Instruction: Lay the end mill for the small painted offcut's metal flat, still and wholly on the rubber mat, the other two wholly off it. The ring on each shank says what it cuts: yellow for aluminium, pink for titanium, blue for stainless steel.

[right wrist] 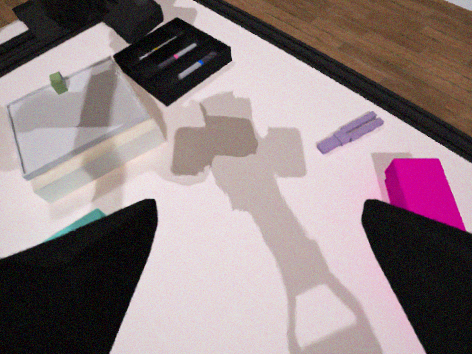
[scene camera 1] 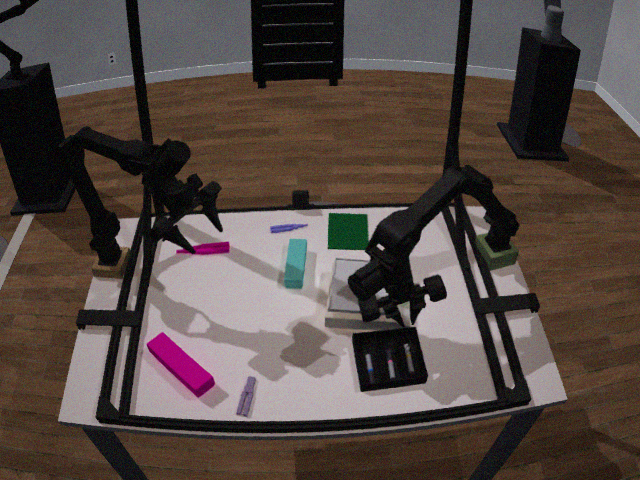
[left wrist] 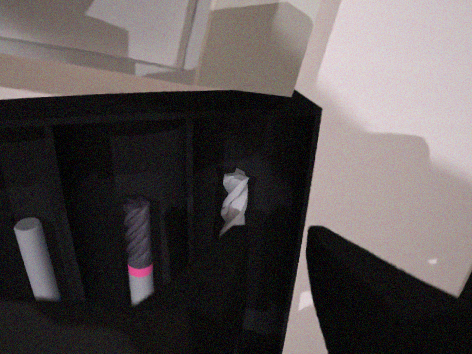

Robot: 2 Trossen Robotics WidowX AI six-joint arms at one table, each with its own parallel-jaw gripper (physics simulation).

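Pixels of known places: left gripper, between the fingertips: (scene camera 1: 407, 325) (left wrist: 276, 240); right gripper, between the fingertips: (right wrist: 260, 210) (scene camera 1: 208, 242); left arm's base, origin of its link: (scene camera 1: 497, 243); right arm's base, origin of its link: (scene camera 1: 110, 257).
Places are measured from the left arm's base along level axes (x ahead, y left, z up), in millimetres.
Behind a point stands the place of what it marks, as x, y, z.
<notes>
A black tray (scene camera 1: 394, 383) @[438, 319, -30] (left wrist: 120, 106) @[411, 172, -30] (right wrist: 223, 56) @[507, 288, -29] holds three end mills in separate compartments: the blue-ringed one (scene camera 1: 369, 363) @[472, 245, -34] (left wrist: 37, 260) @[466, 233, -35] (right wrist: 191, 69) @[473, 240, -36], the pink-ringed one (scene camera 1: 390, 364) @[427, 262, -35] (left wrist: 140, 285) @[426, 261, -34] (right wrist: 186, 51) @[433, 274, -37], and the yellow-ringed one (scene camera 1: 409, 358) @[380, 260, -35] (left wrist: 235, 198) @[373, 226, -37] (right wrist: 159, 48), its ring hidden in the left wrist view. The green rubber mat (scene camera 1: 347, 231) @[378, -209, -46] lies at the back. A small green block (right wrist: 58, 83) @[384, 68, 29] is on a clear-topped box (scene camera 1: 345, 289) @[469, 52, 13] (right wrist: 50, 135) @[435, 5, 13]. My left gripper (scene camera 1: 408, 322) @[372, 206, 22] is slightly open and empty above the tray's back edge. My right gripper (scene camera 1: 207, 240) @[764, 3, 187] (right wrist: 260, 210) @[764, 3, 187] is wide open, empty and raised.
A teal block (scene camera 1: 295, 263) @[553, -91, -13] stands left of the box. A magenta tool (scene camera 1: 211, 248) @[755, -229, -36] and a blue tool (scene camera 1: 286, 227) @[536, -263, -40] lie toward the back. A magenta block (scene camera 1: 179, 364) @[888, 169, -6] (right wrist: 425, 192) @[862, 192, -6] and a purple tool (scene camera 1: 247, 395) @[750, 260, -40] (right wrist: 350, 132) @[755, 254, -39] lie near the front left.
</notes>
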